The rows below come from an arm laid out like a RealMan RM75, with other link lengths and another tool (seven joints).
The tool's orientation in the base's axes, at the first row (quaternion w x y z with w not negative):
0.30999, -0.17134, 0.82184, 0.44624
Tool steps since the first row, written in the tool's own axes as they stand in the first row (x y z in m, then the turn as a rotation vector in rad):
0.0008, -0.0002, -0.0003, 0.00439, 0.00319, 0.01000
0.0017, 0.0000, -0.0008, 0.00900, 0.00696, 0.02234
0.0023, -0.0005, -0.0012, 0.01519, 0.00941, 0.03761
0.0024, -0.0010, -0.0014, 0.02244, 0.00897, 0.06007
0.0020, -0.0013, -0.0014, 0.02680, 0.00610, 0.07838
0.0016, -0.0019, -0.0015, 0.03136, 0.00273, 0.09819
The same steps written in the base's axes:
-0.0006, -0.0004, -0.0005, -0.00150, 0.01011, -0.00500
-0.0016, -0.0007, -0.0008, -0.00266, 0.02249, -0.01075
-0.0019, -0.0013, -0.0013, -0.00322, 0.03662, -0.01956
-0.0017, -0.0017, -0.0016, -0.00040, 0.05520, -0.03384
-0.0013, -0.0019, -0.0016, 0.00447, 0.06900, -0.04603
-0.0007, -0.0023, -0.0016, 0.01000, 0.08378, -0.05928

